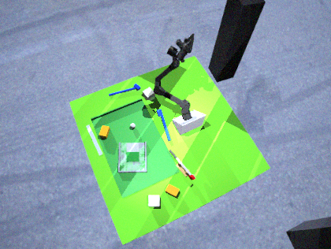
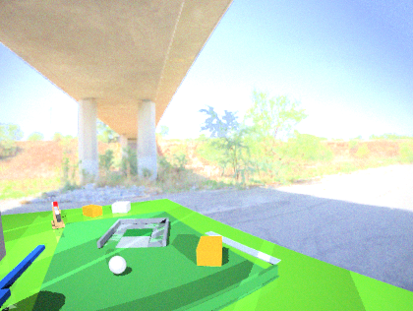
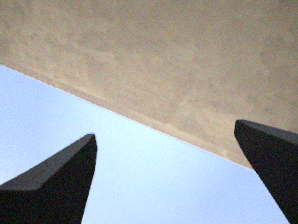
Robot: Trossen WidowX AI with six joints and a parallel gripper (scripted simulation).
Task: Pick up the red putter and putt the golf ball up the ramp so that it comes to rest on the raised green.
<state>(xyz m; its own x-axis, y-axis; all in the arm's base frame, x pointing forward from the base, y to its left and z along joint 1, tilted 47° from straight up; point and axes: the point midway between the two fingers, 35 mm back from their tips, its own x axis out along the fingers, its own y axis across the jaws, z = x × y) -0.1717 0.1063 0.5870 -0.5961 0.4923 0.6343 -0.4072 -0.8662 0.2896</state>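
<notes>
The red putter lies 69 cm to the left of my gripper tip, 58 cm below it and 32 cm ahead of it. Round my gripper tip: wooden rack: 71 cm to the left, 61 cm below, 32 cm ahead; blue putter: 63 cm below, 52 cm ahead, 15 cm to the right; white golf ball: 62 cm below, 57 cm ahead, 22 cm to the left.
</notes>
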